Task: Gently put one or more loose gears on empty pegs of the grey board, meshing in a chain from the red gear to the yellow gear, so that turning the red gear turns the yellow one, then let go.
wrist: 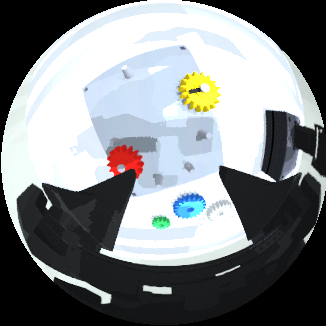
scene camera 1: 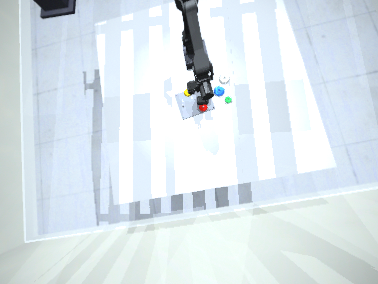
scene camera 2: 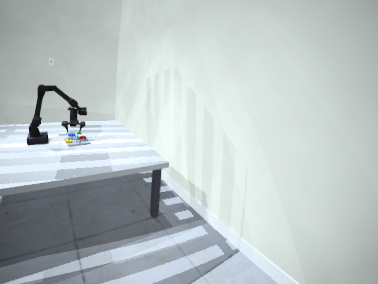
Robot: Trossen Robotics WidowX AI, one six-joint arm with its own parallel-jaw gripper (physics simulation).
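Seen in the pictures: gripper, between the fingertips: (wrist: 178,171) (scene camera 2: 73,133); arm's base, origin of its link: (wrist: 296,135) (scene camera 1: 190,49) (scene camera 2: 34,136).
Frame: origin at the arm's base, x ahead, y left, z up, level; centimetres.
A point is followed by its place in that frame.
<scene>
The grey board (scene camera 1: 187,111) @(x 37.7, y -4.1, z -4.8 cm) (wrist: 112,102) @(x 36.7, y -2.9, z -4.8 cm) bears the red gear (scene camera 1: 203,107) @(x 36.5, y 5.9, z -3.1 cm) (scene camera 2: 83,137) (wrist: 125,161) @(x 35.3, y 5.1, z -3.2 cm) and the yellow gear (scene camera 1: 187,93) @(x 26.7, y -3.5, z -3.2 cm) (scene camera 2: 68,141) @(x 25.5, y -5.1, z -3.7 cm) (wrist: 199,95) @(x 25.8, y -2.3, z -3.1 cm), apart, each on a peg. In the wrist view, bare pegs show: a far peg (wrist: 127,72) @(x 33.9, y -6.2, z -3.5 cm), and three on the near side, a right peg (wrist: 202,135) @(x 25.5, y 2.5, z -3.4 cm), a middle peg (wrist: 188,166) @(x 27.1, y 6.6, z -3.5 cm) and a left peg (wrist: 158,178) @(x 31.3, y 8.3, z -3.8 cm). The blue gear (scene camera 1: 219,91) @(x 27.5, y 16.1, z -3.7 cm) (scene camera 2: 71,134) @(x 26.1, y 13.9, z -3.7 cm) (wrist: 189,206) @(x 26.3, y 15.0, z -3.8 cm), small green gear (scene camera 1: 228,100) @(x 32.9, y 21.1, z -3.9 cm) (wrist: 161,222) @(x 31.9, y 19.9, z -3.9 cm) and white gear (scene camera 1: 224,79) @(x 19.2, y 19.7, z -4.0 cm) (wrist: 219,212) @(x 18.7, y 19.1, z -3.9 cm) lie off the board. My gripper (scene camera 2: 74,130) @(x 29.0, y 5.6, z -0.6 cm) (wrist: 178,171) @(x 29.0, y 5.6, z -0.6 cm) is open and empty above the board and gears.
The white table (scene camera 1: 260,150) @(x 63.8, y 37.4, z -5.6 cm) (scene camera 2: 105,156) @(x 52.2, y -34.6, z -5.6 cm) carries the arm's base (scene camera 2: 37,138) @(x 2.9, y -4.3, z -0.7 cm). Striped light and shadow cross the table top. The arm hides part of the board in scene camera 1. The arm's dark base block (wrist: 281,145) @(x 8.5, y 3.0, z -1.1 cm) shows at the right of the wrist view.
</scene>
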